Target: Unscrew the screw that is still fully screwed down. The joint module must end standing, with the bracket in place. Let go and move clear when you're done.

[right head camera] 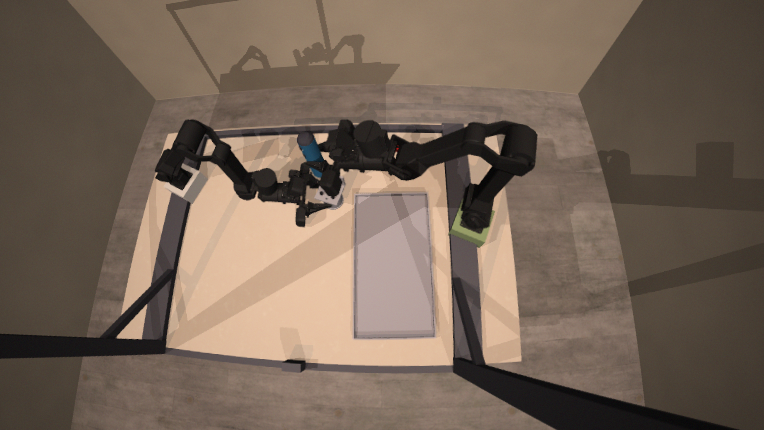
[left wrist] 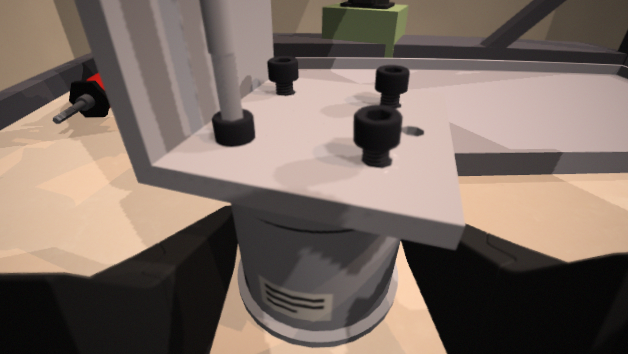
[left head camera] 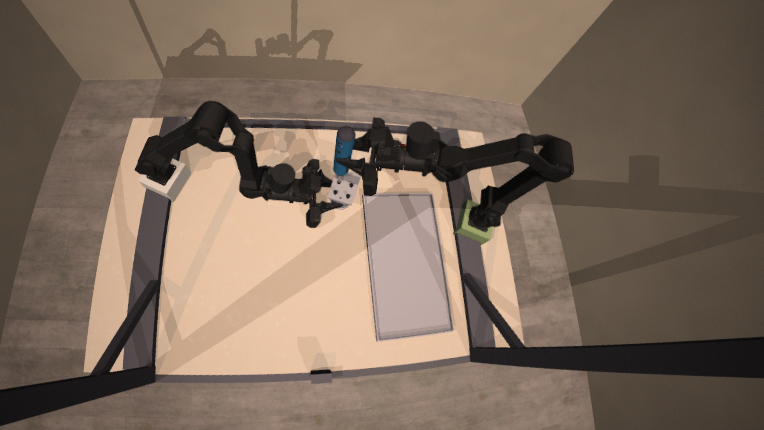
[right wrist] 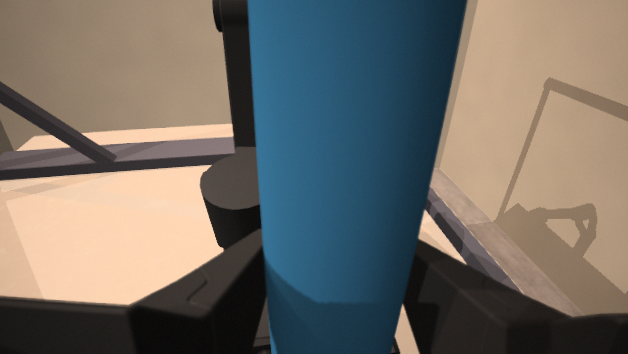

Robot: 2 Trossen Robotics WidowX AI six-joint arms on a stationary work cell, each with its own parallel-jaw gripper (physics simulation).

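Frame: origin at the left arm's base, x ahead, y left, z up, level; metres.
Where they show: left gripper, fingertip midpoint: (right head camera: pixel 332 196) (left wrist: pixel 319 215) (left head camera: pixel 342 195); right gripper, fingertip midpoint: (right head camera: pixel 308 155) (left head camera: pixel 337 152) (right wrist: pixel 333 244); left arm's base, origin of the base link: (right head camera: pixel 181 179) (left head camera: pixel 161 172); right arm's base, origin of the base link: (right head camera: pixel 473 219) (left wrist: pixel 368 5) (left head camera: pixel 479 219).
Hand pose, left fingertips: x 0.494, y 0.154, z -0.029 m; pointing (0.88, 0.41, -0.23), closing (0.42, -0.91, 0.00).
Observation:
Things, the pixels of their centre, and the offset from my left fingertips. "spot": a spot on its surface instead.
- joint module, body centre: (left wrist: pixel 319 211) (left head camera: pixel 341 195) (right head camera: pixel 331 195) dx -0.001, dy +0.000, dz +0.003 m
- L-shaped bracket, body centre: (left wrist: pixel 323 54) (left head camera: pixel 343 187) (right head camera: pixel 328 188) dx -0.001, dy +0.000, dz +0.055 m
- fourth screw, body centre: (left wrist: pixel 237 147) dx -0.020, dy +0.015, dz +0.034 m
- driver's grey bit, body centre: (left wrist: pixel 228 91) dx -0.020, dy +0.015, dz +0.049 m
- blue screwdriver, body centre: (right wrist: pixel 328 335) (left head camera: pixel 342 160) (right head camera: pixel 316 162) dx -0.025, dy +0.014, dz +0.160 m
- shallow grey tray, body centre: (left wrist: pixel 522 98) (right head camera: pixel 392 262) (left head camera: pixel 407 262) dx +0.241, dy -0.106, dz -0.021 m
- grey tip, surface spot: (left wrist: pixel 89 102) spot: dx +0.067, dy +0.219, dz -0.013 m
The joint module (left wrist: pixel 320 250) stands upright, a grey cylinder with a label, with the L-shaped bracket (left head camera: pixel 342 190) (left wrist: pixel 300 165) on top. Three black screws (left wrist: pixel 377 127) (left wrist: pixel 391 80) (left wrist: pixel 283 70) stand raised with threads showing. The fourth screw (left wrist: pixel 233 131) has its head down on the bracket, the driver's grey bit (left wrist: pixel 227 80) in its socket. My left gripper (left head camera: pixel 335 193) (left wrist: pixel 319 215) is shut on the module body below the bracket, one finger at each side. My right gripper (left head camera: pixel 350 153) (right wrist: pixel 333 244) is shut on the blue screwdriver (left head camera: pixel 343 154) (right head camera: pixel 310 153) (right wrist: pixel 350 150), held nearly upright. Its fingertips are partly hidden.
A shallow grey tray (left head camera: pixel 406 267) (right head camera: pixel 392 277) lies close beside the module, toward the right of the picture. A tool with a red part, black collar and grey tip (left wrist: pixel 89 102) lies behind the bracket in the left wrist view. Dark frame beams edge the table.

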